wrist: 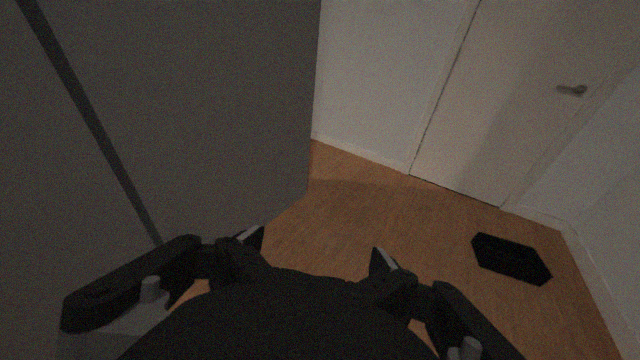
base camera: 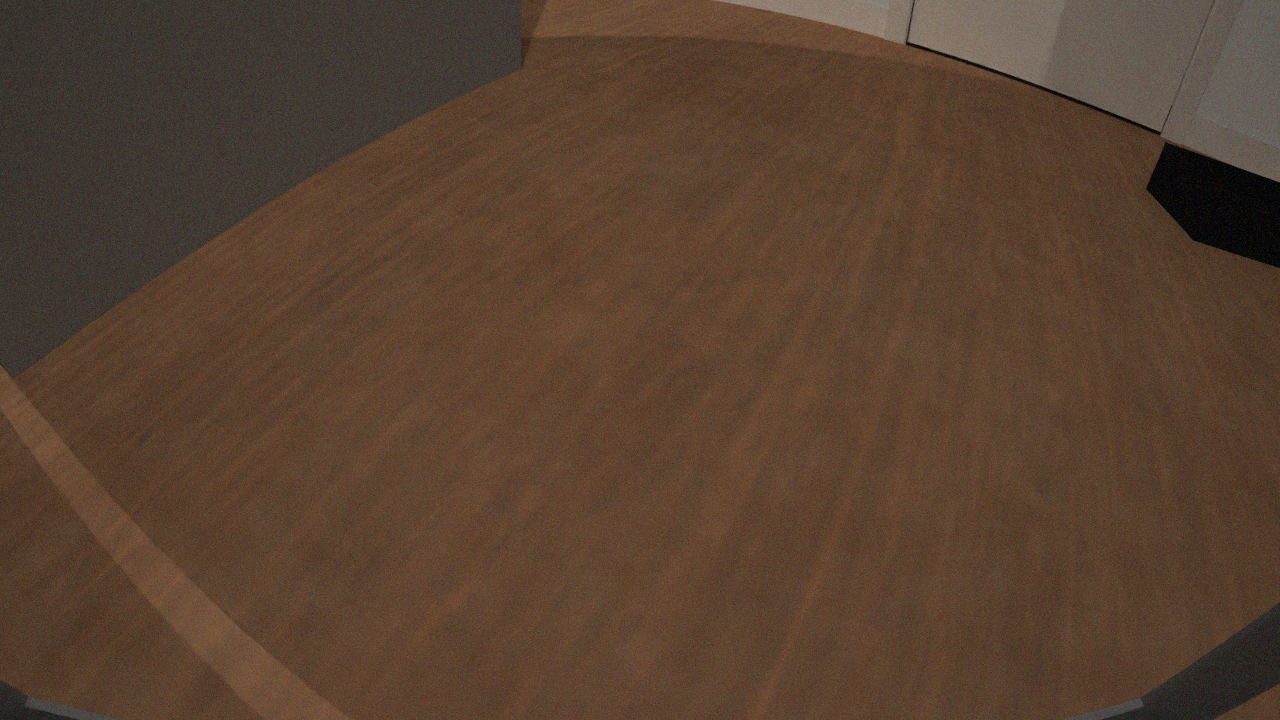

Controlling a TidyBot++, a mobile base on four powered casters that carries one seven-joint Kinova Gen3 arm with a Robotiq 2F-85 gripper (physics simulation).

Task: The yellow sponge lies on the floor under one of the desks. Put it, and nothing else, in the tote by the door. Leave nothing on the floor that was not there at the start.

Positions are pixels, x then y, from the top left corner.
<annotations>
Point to a white door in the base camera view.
1151, 71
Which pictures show my gripper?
The wrist view only.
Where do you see a black tote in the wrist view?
515, 260
</annotations>
